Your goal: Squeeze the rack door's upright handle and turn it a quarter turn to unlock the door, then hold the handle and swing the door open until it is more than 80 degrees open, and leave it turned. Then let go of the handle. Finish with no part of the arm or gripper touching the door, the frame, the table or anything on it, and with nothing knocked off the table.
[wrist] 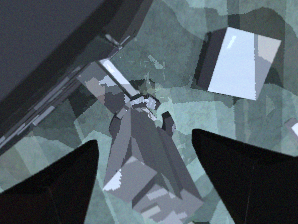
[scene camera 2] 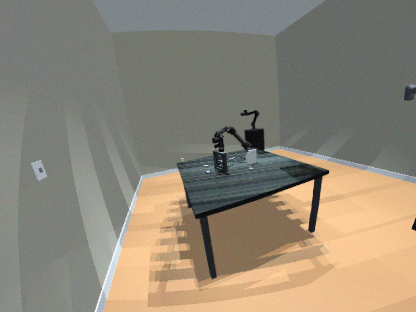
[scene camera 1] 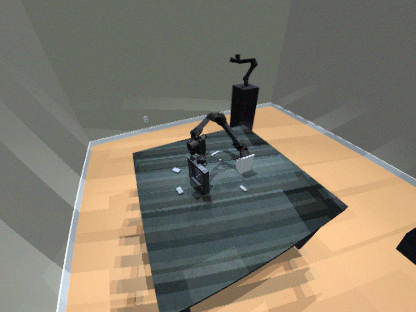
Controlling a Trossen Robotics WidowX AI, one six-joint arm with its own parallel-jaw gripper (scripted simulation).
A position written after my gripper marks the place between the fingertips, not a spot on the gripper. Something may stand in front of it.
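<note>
I can see a rack (wrist: 44,44), and a light grey box (wrist: 237,62) is in view as well. As for my gripper (wrist: 145,140), it is open and holds nothing.
</note>
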